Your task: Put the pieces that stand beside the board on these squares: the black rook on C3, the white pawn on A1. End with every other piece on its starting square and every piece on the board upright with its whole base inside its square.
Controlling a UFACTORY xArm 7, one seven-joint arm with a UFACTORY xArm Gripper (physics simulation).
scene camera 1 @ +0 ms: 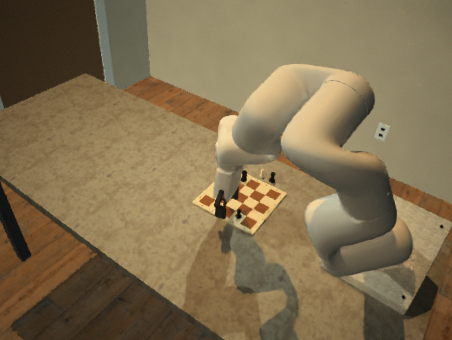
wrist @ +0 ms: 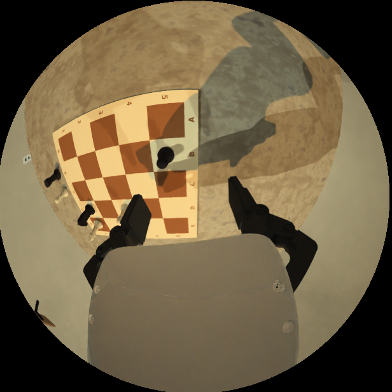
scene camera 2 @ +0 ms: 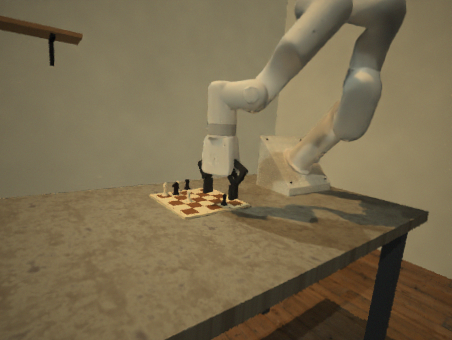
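Seen in the pictures: gripper, fingertip midpoint: (scene camera 1: pixel 226 207) (scene camera 2: pixel 220 195); arm's base, link origin: (scene camera 2: pixel 297 161).
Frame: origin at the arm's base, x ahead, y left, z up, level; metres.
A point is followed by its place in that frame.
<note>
The black rook (scene camera 1: pixel 272 177) {x 0.409, y -0.111, z -0.088 m} (scene camera 2: pixel 187 184) {x 0.412, y -0.109, z -0.089 m} (wrist: pixel 52 178) stands upright beside the chessboard's column-1 edge. The white pawn (scene camera 1: pixel 262 173) {x 0.448, y -0.108, z -0.092 m} (wrist: pixel 61 194) stands next to it, also off the board; it is not clearly visible in scene camera 2. The chessboard (scene camera 1: pixel 254 231) {x 0.317, y 0.111, z -0.101 m} (scene camera 2: pixel 186 216) {x 0.524, y 0.143, z -0.100 m} (wrist: pixel 193 232) lies flat on the table. C3 and A1 carry no piece in the wrist view. My gripper (scene camera 1: pixel 228 200) {x 0.418, y 0.122, z -0.064 m} (scene camera 2: pixel 220 194) {x 0.418, y 0.122, z -0.064 m} (wrist: pixel 185 197) is open and empty, pointing down low over the board's column-5 side. Its left finger in the wrist view hides part of row D.
A black piece (scene camera 1: pixel 239 214) {x 0.384, y 0.100, z -0.086 m} (scene camera 2: pixel 224 200) {x 0.389, y 0.101, z -0.086 m} (wrist: pixel 165 157) stands on B5, close to my fingers. A black knight (scene camera 1: pixel 244 176) {x 0.476, y -0.041, z -0.080 m} (scene camera 2: pixel 176 188) {x 0.479, y -0.041, z -0.080 m} (wrist: pixel 86 215) stands on D1, a tall white piece (scene camera 2: pixel 165 189) {x 0.516, y -0.038, z -0.079 m} (wrist: pixel 95 230) on E1, and another white piece (scene camera 2: pixel 189 196) {x 0.470, y 0.038, z -0.084 m} (wrist: pixel 122 213) on D3.
</note>
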